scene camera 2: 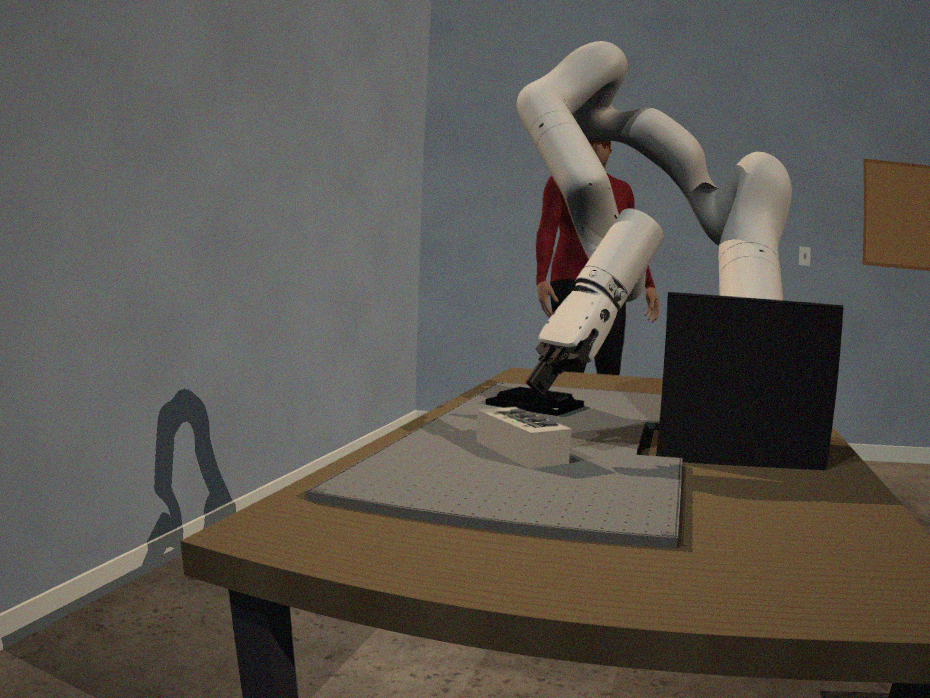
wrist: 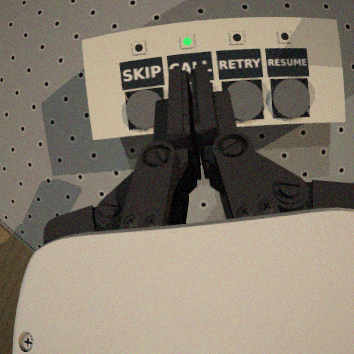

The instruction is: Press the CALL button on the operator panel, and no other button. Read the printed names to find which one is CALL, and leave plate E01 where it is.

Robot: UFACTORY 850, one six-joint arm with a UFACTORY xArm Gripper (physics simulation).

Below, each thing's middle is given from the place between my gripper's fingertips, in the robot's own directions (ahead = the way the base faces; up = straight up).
Labels:
The operator panel (scene camera 2: pixel 532 445) is 70 mm below my hand and 20 mm ahead of it.

